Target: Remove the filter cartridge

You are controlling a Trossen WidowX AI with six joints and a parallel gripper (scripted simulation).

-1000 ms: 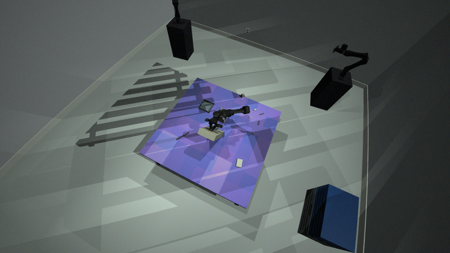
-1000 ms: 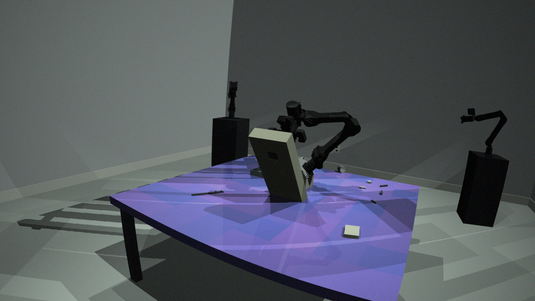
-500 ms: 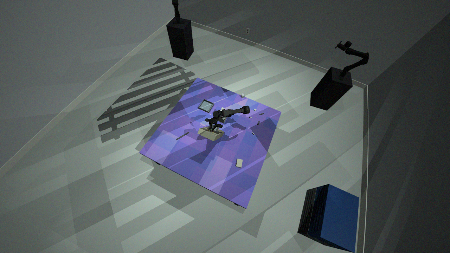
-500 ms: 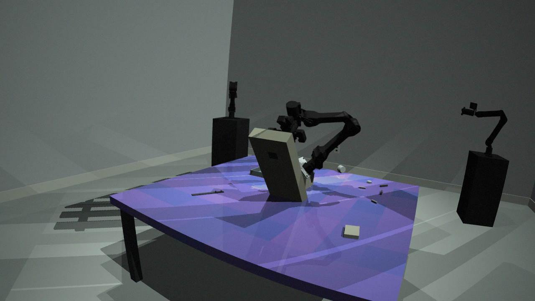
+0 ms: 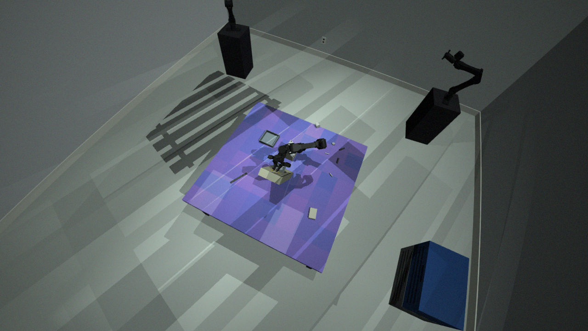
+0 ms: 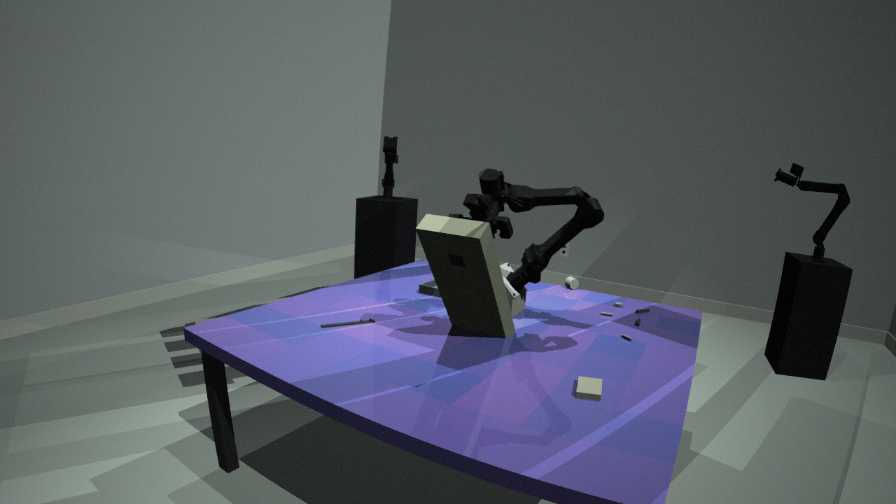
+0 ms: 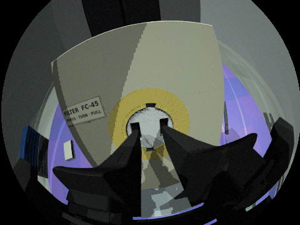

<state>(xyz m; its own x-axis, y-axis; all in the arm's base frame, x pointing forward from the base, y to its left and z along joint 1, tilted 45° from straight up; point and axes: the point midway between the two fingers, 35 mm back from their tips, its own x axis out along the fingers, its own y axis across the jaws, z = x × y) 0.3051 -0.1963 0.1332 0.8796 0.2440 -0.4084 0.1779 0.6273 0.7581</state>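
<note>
Now: the grey round filter cartridge 2 cm ahead of my gripper tip and 1 cm below it. Also, from my gripper tip: small can (78 cm behind, 19 cm to the left, 25 cm below); beige block (15 cm ahead, 39 cm to the left, 27 cm below); tan service panel (3 cm behind, 8 cm below).
</note>
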